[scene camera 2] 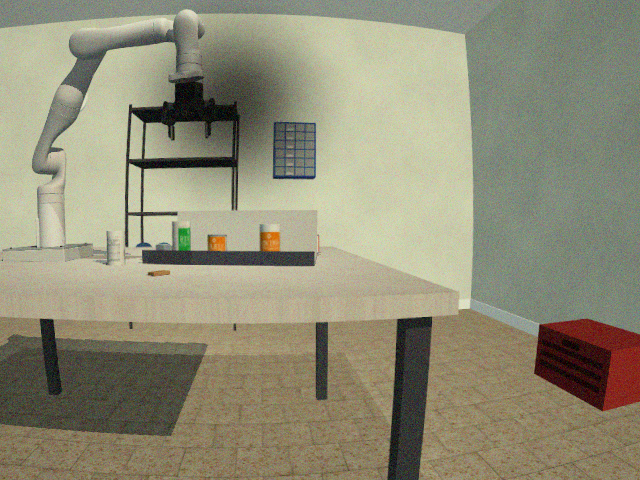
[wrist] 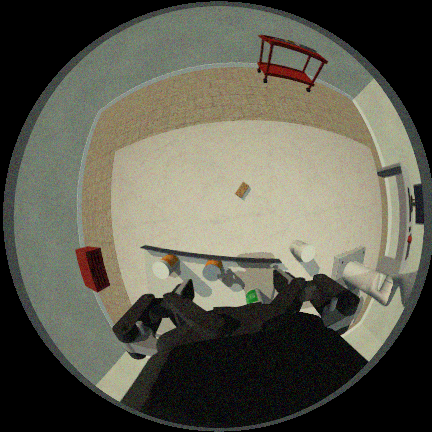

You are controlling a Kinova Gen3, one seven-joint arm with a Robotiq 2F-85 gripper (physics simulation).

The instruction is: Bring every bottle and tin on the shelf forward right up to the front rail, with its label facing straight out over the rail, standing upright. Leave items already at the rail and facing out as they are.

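Note:
The shelf's dark front rail has a white-capped orange bottle behind it, upright, orange label facing out in the scene view. A short orange tin stands left of it, near the rail, orange label showing. A green-labelled bottle is further left and further back, partly hidden by my gripper in the wrist view. A pale upright strip shows directly beside it, perhaps another bottle. My gripper is open and empty, high above the shelf.
A white bottle stands on the table outside the shelf's left end. A small brown block lies in front of the rail. The shelf's pale back panel rises behind the items. The arm's base is at the left.

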